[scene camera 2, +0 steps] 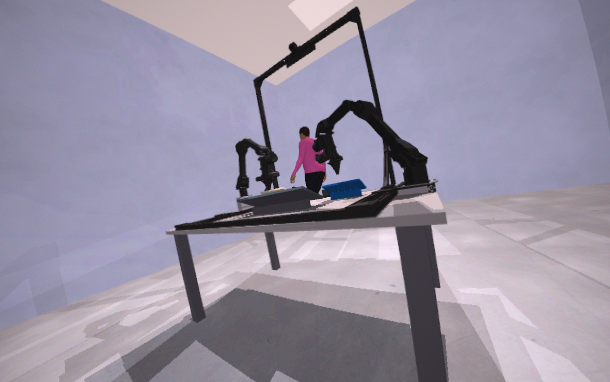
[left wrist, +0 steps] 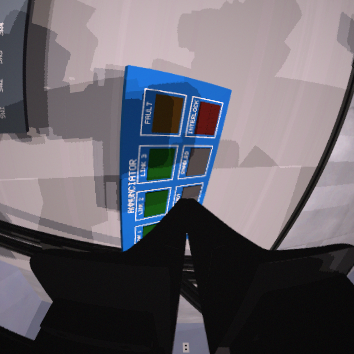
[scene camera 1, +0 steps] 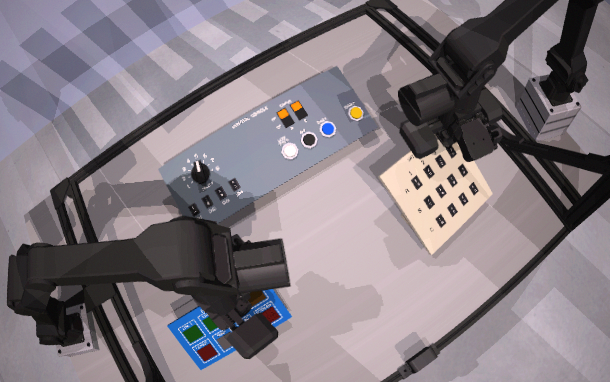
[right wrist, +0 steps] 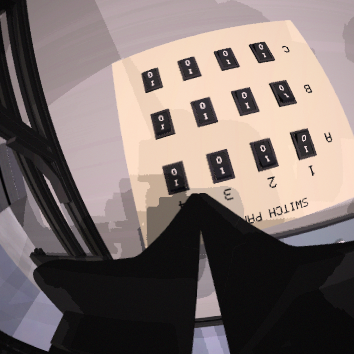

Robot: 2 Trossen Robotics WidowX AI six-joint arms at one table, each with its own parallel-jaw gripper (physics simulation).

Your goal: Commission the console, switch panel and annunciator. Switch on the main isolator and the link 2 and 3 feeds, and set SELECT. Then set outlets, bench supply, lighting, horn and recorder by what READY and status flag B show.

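Places are measured from the left arm's base along level axes (x ahead, y left, z up), in millimetres.
Pixels of known places: left gripper, fingertip midpoint: (scene camera 2: 337, 174) (left wrist: 185, 204) (scene camera 1: 231, 313); right gripper, fingertip midpoint: (scene camera 1: 446, 146) (right wrist: 197, 199); left arm's base at its link origin: (scene camera 2: 417, 183) (scene camera 1: 70, 329); right arm's base at its link origin: (scene camera 2: 244, 196) (scene camera 1: 555, 92).
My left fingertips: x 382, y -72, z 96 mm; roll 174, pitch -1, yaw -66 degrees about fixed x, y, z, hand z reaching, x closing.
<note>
Ahead of a thing's pixels: the offset from my left fingertips to its middle. "spot": to the spot under its first point.
The grey console @(spot: dz -61, dx +100, dy +281 mm) (scene camera 1: 250, 160) (scene camera 2: 280, 199) has a black SELECT knob @(dz -40, dx +4, dy +280 mm) (scene camera 1: 200, 172) pointing near 5; both status windows show orange upper halves. The cream switch panel @(dz -79, dx +401, dy +120 mm) (scene camera 1: 434, 242) (right wrist: 230, 135) has three rows of black rockers; A1 @(dz -28, dx +359, dy +117 mm) (right wrist: 303, 144) and B1 @(dz -48, dx +372, dy +83 mm) (right wrist: 283, 93) look tipped unlike their neighbours. The blue annunciator @(dz -90, dx -26, dy +13 mm) (scene camera 2: 345, 190) (left wrist: 131, 110) has green link tiles, a dark amber FAULT, a red INTERLOCK and a grey ENABLED; READY @(spot: dz -76, dx -32, dy -29 mm) (left wrist: 191, 193) is grey and partly hidden. My left gripper (left wrist: 185, 204) (scene camera 2: 337, 171) is shut, empty, above the annunciator. My right gripper (right wrist: 197, 199) is shut, empty, near rocker A4 in view.
White @(dz -64, dx +175, dy +275 mm) (scene camera 1: 289, 150), black @(dz -64, dx +216, dy +285 mm) (scene camera 1: 309, 139), blue @(dz -64, dx +257, dy +295 mm) (scene camera 1: 327, 128) and yellow @(dz -64, dx +321, dy +311 mm) (scene camera 1: 355, 113) buttons stand on the console. Small rockers sit below its knob. Black frame rails (scene camera 1: 220, 87) edge the table. A person in pink (scene camera 2: 310, 157) stands behind the table.
</note>
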